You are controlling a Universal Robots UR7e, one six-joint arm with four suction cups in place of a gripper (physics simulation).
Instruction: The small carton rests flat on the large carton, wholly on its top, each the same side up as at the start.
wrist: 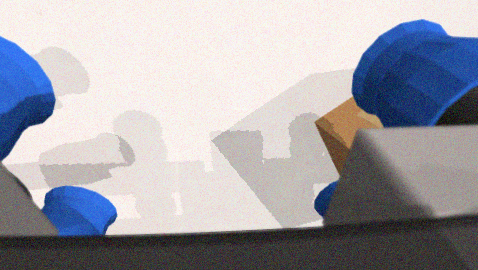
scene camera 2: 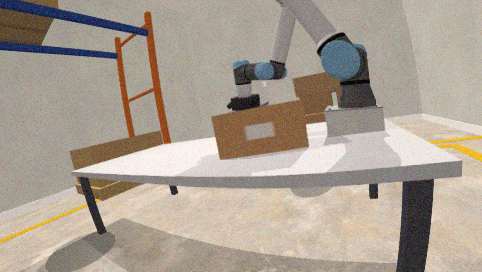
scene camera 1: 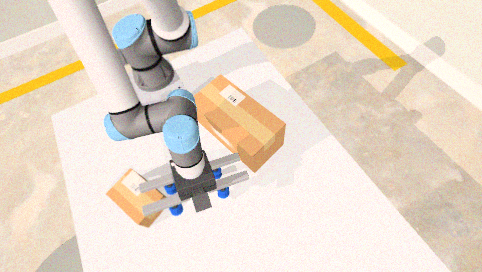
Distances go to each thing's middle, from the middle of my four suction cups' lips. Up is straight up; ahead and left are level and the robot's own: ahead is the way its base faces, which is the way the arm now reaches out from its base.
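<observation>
My suction cup is 80 mm past the small carton (scene camera 1: 125, 193), 190 mm to the left of it and 70 mm above it. As for the large carton (scene camera 1: 240, 123), I find it 170 mm behind my suction cup, 200 mm to the left of it and 40 mm below it.
</observation>
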